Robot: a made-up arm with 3 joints. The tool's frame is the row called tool. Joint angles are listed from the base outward.
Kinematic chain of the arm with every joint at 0, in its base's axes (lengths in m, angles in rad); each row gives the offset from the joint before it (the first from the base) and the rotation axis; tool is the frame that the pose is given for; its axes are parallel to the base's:
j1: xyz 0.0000 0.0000 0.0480 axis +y
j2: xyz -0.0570 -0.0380 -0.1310 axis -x
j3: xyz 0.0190 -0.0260 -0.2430 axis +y
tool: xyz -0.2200 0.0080 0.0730
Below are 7 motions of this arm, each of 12 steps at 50 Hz.
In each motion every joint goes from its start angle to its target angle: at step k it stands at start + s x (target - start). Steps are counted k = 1, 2, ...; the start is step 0. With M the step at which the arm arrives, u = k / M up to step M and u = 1 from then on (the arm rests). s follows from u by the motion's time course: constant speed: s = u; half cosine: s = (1 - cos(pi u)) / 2; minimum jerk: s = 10 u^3 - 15 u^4 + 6 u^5.
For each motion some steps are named. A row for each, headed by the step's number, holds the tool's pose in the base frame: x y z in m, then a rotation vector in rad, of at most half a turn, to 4 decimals.
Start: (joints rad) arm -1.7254 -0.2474 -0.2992
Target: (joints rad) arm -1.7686 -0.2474 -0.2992
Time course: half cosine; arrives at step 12
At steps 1, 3, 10, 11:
1: 0.4036 0.0029 -0.1618 0.2231 -2.0133 0.1931
3: 0.4047 0.0029 -0.1596 0.2228 -2.0189 0.1940
10: 0.4116 0.0029 -0.1457 0.2209 -2.0526 0.1989
11: 0.4120 0.0029 -0.1448 0.2207 -2.0547 0.1993

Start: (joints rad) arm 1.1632 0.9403 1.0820
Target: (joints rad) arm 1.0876 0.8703 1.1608
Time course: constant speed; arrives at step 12
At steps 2, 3, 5, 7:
2: -0.1442 -0.0600 0.0644 -1.1392 2.0510 0.0316
3: -0.1437 -0.0598 0.0622 -1.1325 2.0536 0.0241
5: -0.1426 -0.0596 0.0576 -1.1189 2.0589 0.0094
7: -0.1414 -0.0593 0.0531 -1.1051 2.0642 -0.0049

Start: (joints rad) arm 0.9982 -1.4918 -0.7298
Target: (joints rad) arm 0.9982 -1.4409 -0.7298
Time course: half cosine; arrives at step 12
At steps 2, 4, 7, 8, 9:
2: -0.2842 0.2947 0.1630 0.9690 0.2168 -1.1347
4: -0.2868 0.2942 0.1613 0.9629 0.2175 -1.1276
7: -0.2922 0.2932 0.1579 0.9504 0.2189 -1.1129
8: -0.2939 0.2929 0.1568 0.9464 0.2193 -1.1082
9: -0.2953 0.2926 0.1558 0.9430 0.2197 -1.1042

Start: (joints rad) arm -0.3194 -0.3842 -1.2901
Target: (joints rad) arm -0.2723 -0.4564 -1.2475
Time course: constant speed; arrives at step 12
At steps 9, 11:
9: -0.0202 0.1282 -0.5078 0.4280 -1.5153 -0.2267
11: -0.0266 0.1325 -0.5052 0.4388 -1.4992 -0.2326

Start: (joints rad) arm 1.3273 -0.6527 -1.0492
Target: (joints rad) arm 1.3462 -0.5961 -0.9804
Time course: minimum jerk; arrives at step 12
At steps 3, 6, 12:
3: -0.4954 0.1864 0.1443 0.2438 0.2771 -0.6015
6: -0.4966 0.1762 0.1518 0.2413 0.3114 -0.5787
12: -0.4975 0.1633 0.1612 0.2375 0.3549 -0.5503

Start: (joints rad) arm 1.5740 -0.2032 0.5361
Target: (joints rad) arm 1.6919 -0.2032 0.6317
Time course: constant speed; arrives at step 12
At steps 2, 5, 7, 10, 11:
2: -0.1944 -0.0424 0.2395 0.2151 2.1369 -0.1234
5: -0.1855 -0.0431 0.2407 0.2170 2.1900 -0.1253
7: -0.1796 -0.0436 0.2413 0.2183 2.2254 -0.1266
10: -0.1711 -0.0443 0.2418 0.2204 2.2785 -0.1286
11: -0.1683 -0.0445 0.2418 0.2211 2.2961 -0.1293

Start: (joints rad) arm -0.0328 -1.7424 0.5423
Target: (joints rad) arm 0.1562 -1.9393 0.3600
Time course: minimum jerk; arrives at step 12
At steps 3, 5, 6, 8, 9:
3: -0.1902 0.0340 -0.0899 1.7139 0.3697 0.4713
5: -0.2037 0.0409 -0.0756 1.7803 0.3627 0.4041
6: -0.2116 0.0452 -0.0658 1.8208 0.3581 0.3591
8: -0.2249 0.0534 -0.0455 1.8943 0.3490 0.2686
9: -0.2292 0.0563 -0.0375 1.9201 0.3456 0.2337

